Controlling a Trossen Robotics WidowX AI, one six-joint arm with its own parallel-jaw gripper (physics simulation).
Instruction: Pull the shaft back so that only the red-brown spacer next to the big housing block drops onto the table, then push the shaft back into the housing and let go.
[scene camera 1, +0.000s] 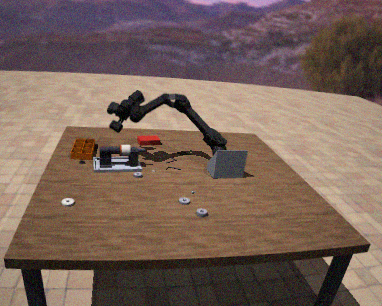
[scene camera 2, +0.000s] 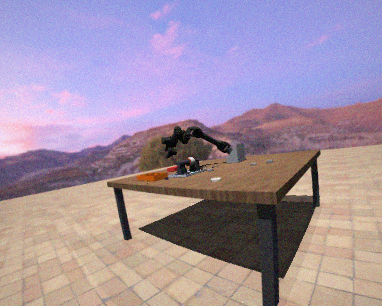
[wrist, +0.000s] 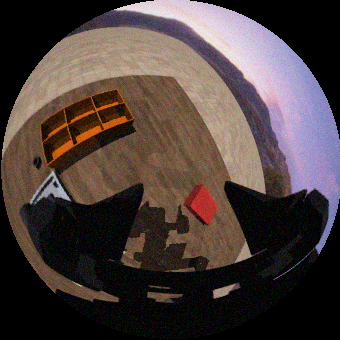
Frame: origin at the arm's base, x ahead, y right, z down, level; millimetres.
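Seen in the pictures: gripper, fingertip midpoint: (scene camera 1: 121, 123) (scene camera 2: 166, 154) (wrist: 184, 186); arm's base, origin of the base link: (scene camera 1: 221, 158) (scene camera 2: 232, 153).
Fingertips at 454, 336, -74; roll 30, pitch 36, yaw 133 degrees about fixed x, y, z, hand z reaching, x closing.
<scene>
Offsets run from my fingertips to a thing's middle, as dx, dy, dz. "spot": to the spot under its first point.
The fixture's pale base (scene camera 1: 118, 169) stands on the table; a corner of that base (wrist: 54, 189) shows in the wrist view. The big dark housing block (scene camera 1: 105, 157) (scene camera 2: 182, 167) is at its left in scene view 1, with a smaller dark support (scene camera 1: 134, 159) at the right. The dark shaft @(spot: -80, -226, +67) (scene camera 1: 142, 150) lies level along the top. Between the blocks a white spacer @(spot: +2, -239, +55) (scene camera 1: 126, 149) (scene camera 2: 191, 160) shows around it, with a thin red-brown edge on the housing side; details are too small to tell. My gripper (scene camera 1: 113, 117) (scene camera 2: 167, 146) (wrist: 184, 186) is open and empty, above the fixture and apart from it.
An orange compartment tray @(+202, -26, +131) (scene camera 1: 84, 149) (scene camera 2: 152, 176) (wrist: 115, 122) lies beyond the housing end, near a small black ring @(+212, -176, +143) (wrist: 37, 162). A red block @(-180, +90, +133) (scene camera 1: 149, 140) (wrist: 202, 205) lies behind. A grey wedge (scene camera 1: 230, 164) (scene camera 2: 236, 153) stands by the arm's base. Loose discs @(+277, -558, +144) (scene camera 1: 68, 202) @(-188, -598, +144) (scene camera 1: 184, 200) @(-227, -699, +141) (scene camera 1: 202, 212) lie in front.
</scene>
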